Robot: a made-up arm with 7 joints.
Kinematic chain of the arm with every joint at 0, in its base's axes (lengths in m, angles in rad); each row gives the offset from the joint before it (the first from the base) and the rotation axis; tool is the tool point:
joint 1: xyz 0 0 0.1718 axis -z
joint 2: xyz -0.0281 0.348 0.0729 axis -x
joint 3: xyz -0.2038 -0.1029 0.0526 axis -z
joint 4: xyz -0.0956 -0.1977 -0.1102 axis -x
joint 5: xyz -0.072 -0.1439 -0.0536 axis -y
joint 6: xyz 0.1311 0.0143 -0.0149 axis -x
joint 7: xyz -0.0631 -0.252 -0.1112 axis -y
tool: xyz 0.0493 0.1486 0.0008
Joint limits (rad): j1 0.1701..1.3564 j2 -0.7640..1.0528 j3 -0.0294..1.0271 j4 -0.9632..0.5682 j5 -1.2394..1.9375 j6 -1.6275..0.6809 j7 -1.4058..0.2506
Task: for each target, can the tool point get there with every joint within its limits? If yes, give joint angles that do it. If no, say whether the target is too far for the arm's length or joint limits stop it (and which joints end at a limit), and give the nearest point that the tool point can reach.
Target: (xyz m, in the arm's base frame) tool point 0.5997 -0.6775 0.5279
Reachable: no: joint limits stop it (at a limit: joint 1, joint 3) | nearest point -0.2138 -0.1320 0.4040 | short by 0.987 m
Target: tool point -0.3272 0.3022 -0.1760
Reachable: yes | joints 0.7172 -0.2158 0.3174 -0.1991 -0.1574 -0.0807 -1.0769
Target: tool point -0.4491 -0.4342 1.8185
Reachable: no: too far | nearest point -0.3828 0.0558 0.7953 | short by 1.136 m
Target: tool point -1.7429 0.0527 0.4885
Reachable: no: too far | nearest point -0.7661 0.1975 0.3614 | short by 0.996 m
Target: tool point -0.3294 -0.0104 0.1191
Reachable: yes | joints 0.3002 0.1129 0.3488 -0.2213 0.8507 -0.4462 -0.3851
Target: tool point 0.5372 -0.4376 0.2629
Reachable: no: joint limits stop it (at a limit: joint 1, joint 3) | nearest point -0.1978 -0.1195 0.2579 | short by 0.801 m
